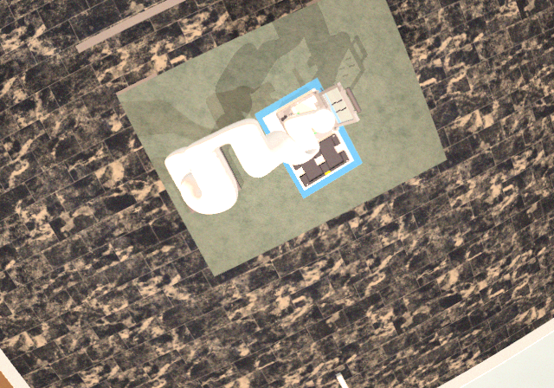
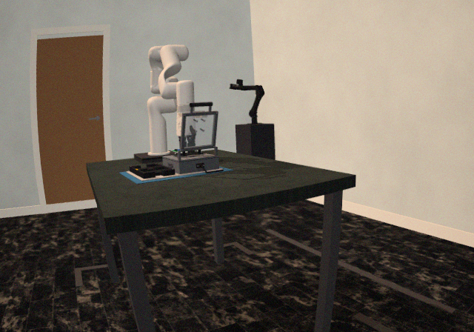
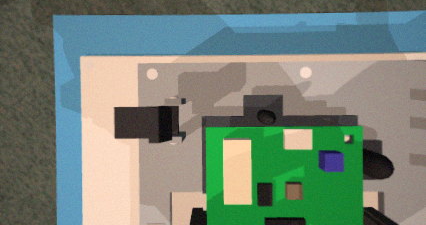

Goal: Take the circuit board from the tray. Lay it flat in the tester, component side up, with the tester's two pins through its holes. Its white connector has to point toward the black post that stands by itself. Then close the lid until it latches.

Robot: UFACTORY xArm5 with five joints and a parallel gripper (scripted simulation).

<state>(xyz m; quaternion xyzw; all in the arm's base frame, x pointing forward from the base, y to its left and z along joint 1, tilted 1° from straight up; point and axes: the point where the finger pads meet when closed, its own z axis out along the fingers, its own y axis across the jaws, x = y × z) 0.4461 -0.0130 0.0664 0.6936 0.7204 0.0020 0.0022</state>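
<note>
Right now my hand is right at the green circuit board. From my hand the other things lie so: clear lid: 130 mm ahead, 90 mm above; dark nest: 10 mm ahead, 10 mm to the left, 20 mm below; black block: 60 mm behind, 60 mm to the left.
</note>
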